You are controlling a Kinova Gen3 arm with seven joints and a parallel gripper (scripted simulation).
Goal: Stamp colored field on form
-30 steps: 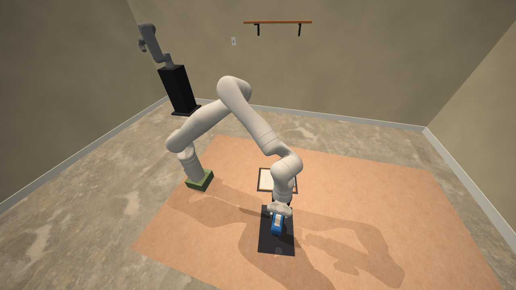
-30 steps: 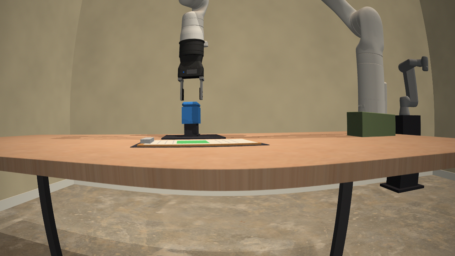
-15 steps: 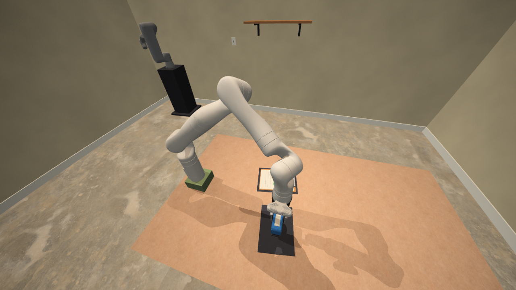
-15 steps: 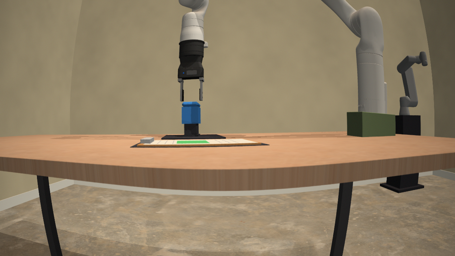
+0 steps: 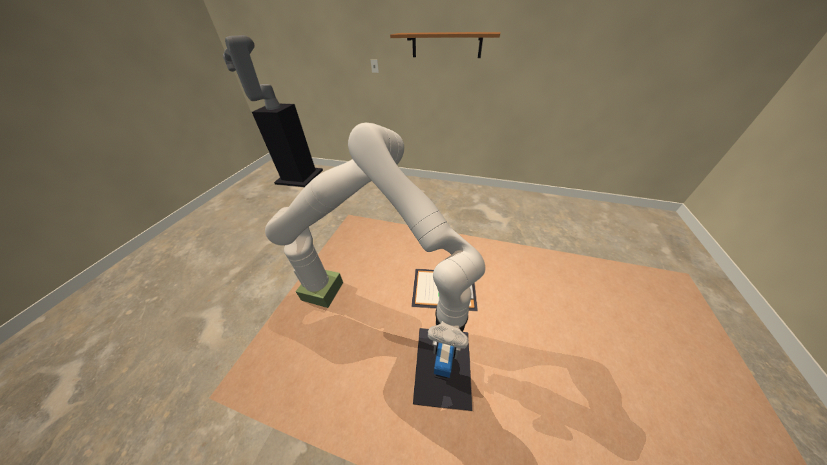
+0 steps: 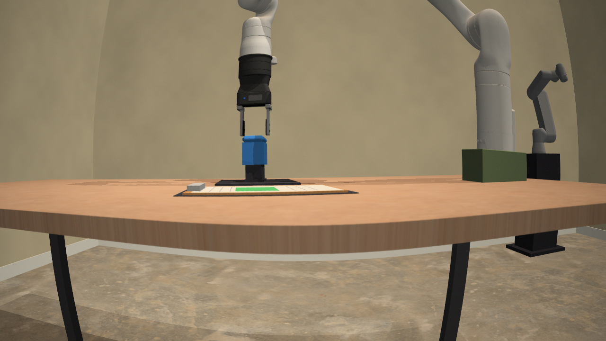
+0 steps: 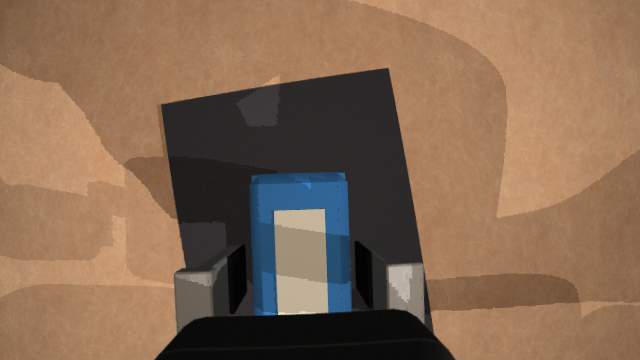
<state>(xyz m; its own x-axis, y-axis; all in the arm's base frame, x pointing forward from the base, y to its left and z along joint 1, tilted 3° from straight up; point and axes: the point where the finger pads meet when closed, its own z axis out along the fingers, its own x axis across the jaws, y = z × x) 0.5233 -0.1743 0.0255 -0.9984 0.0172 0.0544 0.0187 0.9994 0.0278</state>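
The blue stamp lies 70 mm below my hand. Also, from my hand: form: 290 mm to the left, 120 mm below, 20 mm behind; then dark mat: 120 mm below; then black base: 100 mm below.
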